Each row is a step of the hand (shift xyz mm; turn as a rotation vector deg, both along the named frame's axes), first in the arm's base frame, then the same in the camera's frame.
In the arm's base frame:
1: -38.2 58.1 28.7 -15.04 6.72 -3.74
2: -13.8 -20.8 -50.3 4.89 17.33 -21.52
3: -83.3 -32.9 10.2 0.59 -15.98 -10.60
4: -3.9 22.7 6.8 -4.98 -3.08 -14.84
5: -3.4 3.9 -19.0 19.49 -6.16 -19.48
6: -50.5 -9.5 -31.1 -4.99 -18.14 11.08
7: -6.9 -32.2 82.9 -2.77 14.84 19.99
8: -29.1 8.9 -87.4 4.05 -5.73 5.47
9: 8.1 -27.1 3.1 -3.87 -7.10 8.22
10: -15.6 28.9 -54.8 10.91 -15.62 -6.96
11: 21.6 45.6 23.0 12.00 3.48 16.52
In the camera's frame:
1: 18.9 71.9 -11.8 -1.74 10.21 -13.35
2: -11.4 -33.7 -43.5 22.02 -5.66 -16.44
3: -73.8 34.9 -38.1 -9.84 -15.70 -4.98
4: 14.4 19.2 -1.1 -1.39 -7.68 -13.91
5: 6.1 -7.1 -17.3 10.47 -26.16 -1.76
6: -26.9 5.1 -53.5 -20.08 -0.92 8.53
7: -50.6 34.7 64.8 5.37 21.85 11.01
8: 13.7 -30.0 -86.5 -3.82 -2.34 7.69
9: -18.2 -18.2 12.1 -9.87 3.03 5.12
10: 28.7 -7.1 -56.6 -4.92 -19.24 4.14
11: 42.4 27.2 23.1 5.06 4.89 19.48

